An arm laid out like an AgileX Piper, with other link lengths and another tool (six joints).
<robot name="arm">
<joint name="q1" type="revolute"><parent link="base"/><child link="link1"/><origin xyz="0 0 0.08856" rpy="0 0 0"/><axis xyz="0 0 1"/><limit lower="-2.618" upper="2.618"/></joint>
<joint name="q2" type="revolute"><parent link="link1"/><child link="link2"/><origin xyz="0 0 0" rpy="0 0 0"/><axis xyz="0 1 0"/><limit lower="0" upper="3.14"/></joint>
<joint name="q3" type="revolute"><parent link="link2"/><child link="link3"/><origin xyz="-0.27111 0 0.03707" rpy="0 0 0"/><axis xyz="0 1 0"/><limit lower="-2.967" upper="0"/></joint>
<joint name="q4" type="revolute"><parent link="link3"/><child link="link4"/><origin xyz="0.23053 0 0.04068" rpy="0 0 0"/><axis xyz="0.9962 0 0.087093"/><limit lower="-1.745" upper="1.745"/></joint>
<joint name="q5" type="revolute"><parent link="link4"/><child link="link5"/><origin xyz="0 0 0" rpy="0 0 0"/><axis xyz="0 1 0"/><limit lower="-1.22" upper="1.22"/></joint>
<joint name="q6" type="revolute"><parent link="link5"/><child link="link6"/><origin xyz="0.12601 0 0.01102" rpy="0 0 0"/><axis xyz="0.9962 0 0.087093"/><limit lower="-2.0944" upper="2.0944"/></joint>
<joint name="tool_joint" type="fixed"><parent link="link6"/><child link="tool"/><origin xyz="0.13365 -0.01 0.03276" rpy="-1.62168 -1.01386 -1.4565"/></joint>
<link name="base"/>
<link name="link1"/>
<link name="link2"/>
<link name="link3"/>
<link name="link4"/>
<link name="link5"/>
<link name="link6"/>
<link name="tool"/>
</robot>
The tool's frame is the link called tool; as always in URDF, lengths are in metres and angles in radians.
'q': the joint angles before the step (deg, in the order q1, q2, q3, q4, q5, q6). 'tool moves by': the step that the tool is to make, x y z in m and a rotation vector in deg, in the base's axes. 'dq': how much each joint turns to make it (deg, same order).
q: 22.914 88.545 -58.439 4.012 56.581 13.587
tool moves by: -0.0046 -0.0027 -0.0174 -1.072 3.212 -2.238
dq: -0.003 3.166 0.126 0.000 -0.047 2.251
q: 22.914 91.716 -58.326 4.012 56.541 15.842
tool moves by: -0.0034 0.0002 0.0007 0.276 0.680 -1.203
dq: -0.007 -0.228 -0.006 0.462 0.691 1.028
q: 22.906 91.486 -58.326 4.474 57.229 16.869
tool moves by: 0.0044 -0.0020 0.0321 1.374 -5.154 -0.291
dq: 0.010 -6.196 -0.137 -0.959 1.008 0.777
